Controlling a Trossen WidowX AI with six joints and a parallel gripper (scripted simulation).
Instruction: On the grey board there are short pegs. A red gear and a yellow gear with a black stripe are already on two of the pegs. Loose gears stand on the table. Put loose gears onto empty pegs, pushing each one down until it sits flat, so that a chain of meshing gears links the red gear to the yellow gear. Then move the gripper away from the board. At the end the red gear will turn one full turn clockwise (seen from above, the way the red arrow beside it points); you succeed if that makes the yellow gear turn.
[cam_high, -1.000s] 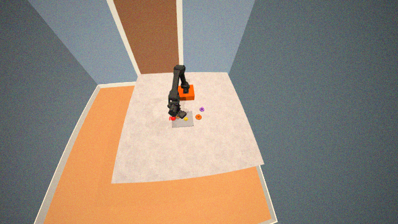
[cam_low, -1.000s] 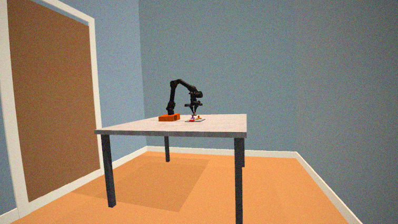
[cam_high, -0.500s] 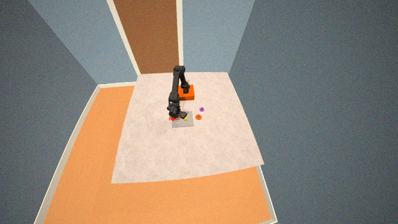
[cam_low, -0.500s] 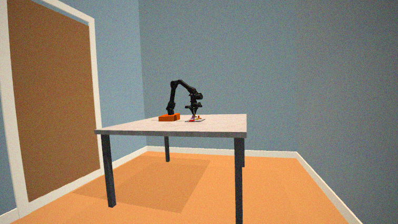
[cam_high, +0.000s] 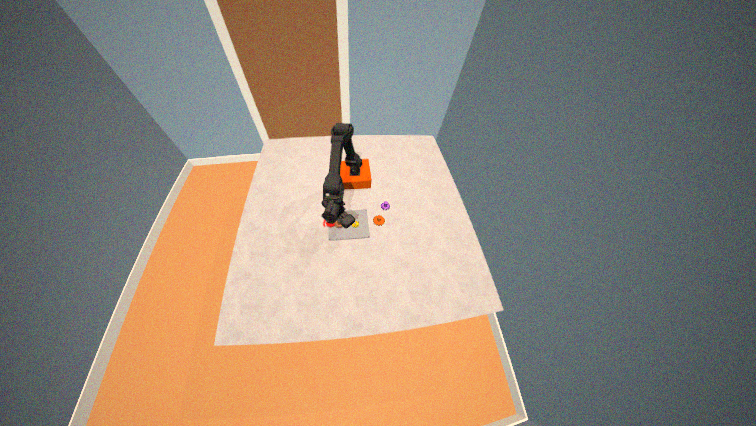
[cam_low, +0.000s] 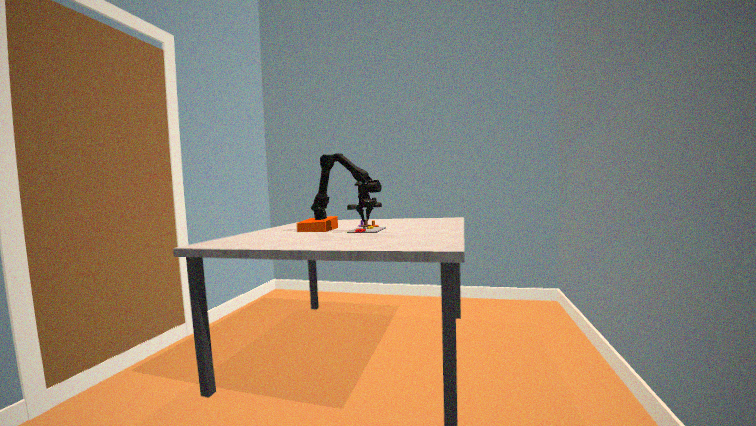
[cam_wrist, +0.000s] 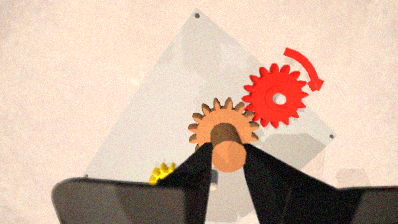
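Now: gripper tip 10 mm past the red gear, 50 mm to the left of it and 40 mm above it. From my gripper tip the other things lie so: yellow gear (10 mm behind, 80 mm to the left, 40 mm below); red arrow (10 mm behind, 80 mm to the right, 50 mm below); brown gear (10 mm below).
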